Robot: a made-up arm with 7 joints.
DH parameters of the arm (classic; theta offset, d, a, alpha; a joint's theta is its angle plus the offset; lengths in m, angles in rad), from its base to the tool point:
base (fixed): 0.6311 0 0.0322 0
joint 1: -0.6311 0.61 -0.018 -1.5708
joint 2: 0 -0.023 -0.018 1.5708
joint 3: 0 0.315 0.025 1.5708
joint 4: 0 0.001 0.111 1.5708
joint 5: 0 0.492 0.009 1.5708
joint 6: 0 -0.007 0.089 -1.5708
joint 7: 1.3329 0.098 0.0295 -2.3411
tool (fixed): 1.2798 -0.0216 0 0
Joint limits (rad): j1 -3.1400..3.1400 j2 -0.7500..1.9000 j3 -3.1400..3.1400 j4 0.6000..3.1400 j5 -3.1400..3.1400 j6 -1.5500..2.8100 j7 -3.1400..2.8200
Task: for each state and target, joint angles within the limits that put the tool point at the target. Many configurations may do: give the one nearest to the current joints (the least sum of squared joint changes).
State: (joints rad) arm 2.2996 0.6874 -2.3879 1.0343 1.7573 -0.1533 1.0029
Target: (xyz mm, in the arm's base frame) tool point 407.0 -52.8 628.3
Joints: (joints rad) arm 2.3864 0.4785 -2.2552 0.6000 2.2648 -0.6939 0.8848
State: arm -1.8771 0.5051 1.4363 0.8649 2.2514 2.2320 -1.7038
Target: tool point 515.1 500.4 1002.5
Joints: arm -1.5877 -0.2519 2.0261 1.5177 2.3226 1.8683 -1.6131
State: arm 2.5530 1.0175 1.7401 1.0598 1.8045 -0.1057 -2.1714
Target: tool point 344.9 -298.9 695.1
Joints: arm 3.1400 0.7351 2.4910 0.6000 2.1717 -0.0976 -2.1635
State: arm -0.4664 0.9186 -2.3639 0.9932 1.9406 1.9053 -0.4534
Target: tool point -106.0 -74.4 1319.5
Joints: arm -0.5191 1.0704 -3.1366 1.2814 2.0607 1.7920 -0.4881
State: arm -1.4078 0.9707 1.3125 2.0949 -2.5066 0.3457 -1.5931
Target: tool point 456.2 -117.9 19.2
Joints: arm -1.2340 1.7776 0.5875 1.6450 -2.5956 0.3887 -1.6170
